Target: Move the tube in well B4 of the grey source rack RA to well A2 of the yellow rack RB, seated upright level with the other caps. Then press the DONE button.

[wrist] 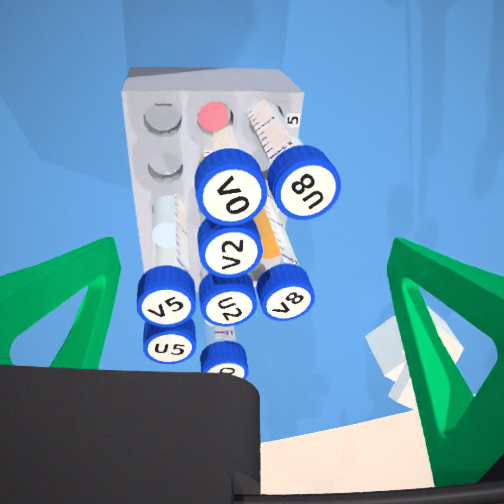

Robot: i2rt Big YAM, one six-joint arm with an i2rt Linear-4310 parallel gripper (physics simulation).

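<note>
The grey rack RA point(210, 165) stands on the blue mat, seen from above. It holds several upright tubes with blue caps lettered V0 point(231, 186), U8 point(304, 181), V2 point(230, 248), V5 point(166, 296), U2 point(228, 299), V8 point(285, 291) and U5 point(169, 341). A "5" mark point(293, 120) sits by the far row. I cannot tell which well is B4. My gripper point(254, 245) is open, its green fingers spread wide above the rack and holding nothing. The yellow rack and the DONE button are out of view.
Three far wells are empty: two grey point(162, 119) and one with a pink bottom point(214, 116). A white slip point(415, 360) lies on the mat at the right. A cream surface point(345, 460) borders the mat at the bottom. My black gripper body point(125, 435) hides the near rack end.
</note>
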